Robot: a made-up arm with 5 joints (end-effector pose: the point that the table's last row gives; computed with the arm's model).
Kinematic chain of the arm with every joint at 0, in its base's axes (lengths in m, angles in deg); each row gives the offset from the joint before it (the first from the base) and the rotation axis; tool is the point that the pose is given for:
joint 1: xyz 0 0 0.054 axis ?
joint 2: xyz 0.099 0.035 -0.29 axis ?
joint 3: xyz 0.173 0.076 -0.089 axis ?
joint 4: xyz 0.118 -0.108 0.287 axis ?
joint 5: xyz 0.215 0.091 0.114 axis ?
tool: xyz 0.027 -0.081 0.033
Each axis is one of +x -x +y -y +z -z.
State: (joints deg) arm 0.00 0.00 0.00 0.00 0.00
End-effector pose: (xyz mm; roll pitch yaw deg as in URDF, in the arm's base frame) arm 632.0 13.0 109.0 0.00 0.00 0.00
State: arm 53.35 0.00 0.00 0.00 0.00
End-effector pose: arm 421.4 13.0 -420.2 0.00 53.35 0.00
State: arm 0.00 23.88 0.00 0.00 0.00
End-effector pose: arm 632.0 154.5 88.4 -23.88 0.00 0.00
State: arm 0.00 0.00 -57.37 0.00 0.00
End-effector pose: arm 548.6 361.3 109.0 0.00 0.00 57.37
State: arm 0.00 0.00 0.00 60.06 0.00
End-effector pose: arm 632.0 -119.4 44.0 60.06 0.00 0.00
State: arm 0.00 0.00 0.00 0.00 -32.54
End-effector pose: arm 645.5 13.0 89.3 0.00 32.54 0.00
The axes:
joint 1: +y
joint 2: -x
joint 3: -z
joint 4: +x
joint 5: -y

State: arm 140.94 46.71 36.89 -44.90 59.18
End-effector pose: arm -415.8 178.8 -277.0 37.51 45.33 126.61
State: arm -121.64 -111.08 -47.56 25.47 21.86
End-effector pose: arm -151.9 -363.0 697.4 -59.54 -24.51 -145.06
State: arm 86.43 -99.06 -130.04 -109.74 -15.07
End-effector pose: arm 29.7 -159.3 35.1 -15.64 -29.16 -15.13
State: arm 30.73 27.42 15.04 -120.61 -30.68
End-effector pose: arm 456.4 71.5 -414.3 -156.67 -5.06 -27.17
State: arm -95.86 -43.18 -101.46 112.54 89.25
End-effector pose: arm -153.4 235.5 490.6 47.14 -65.87 82.66
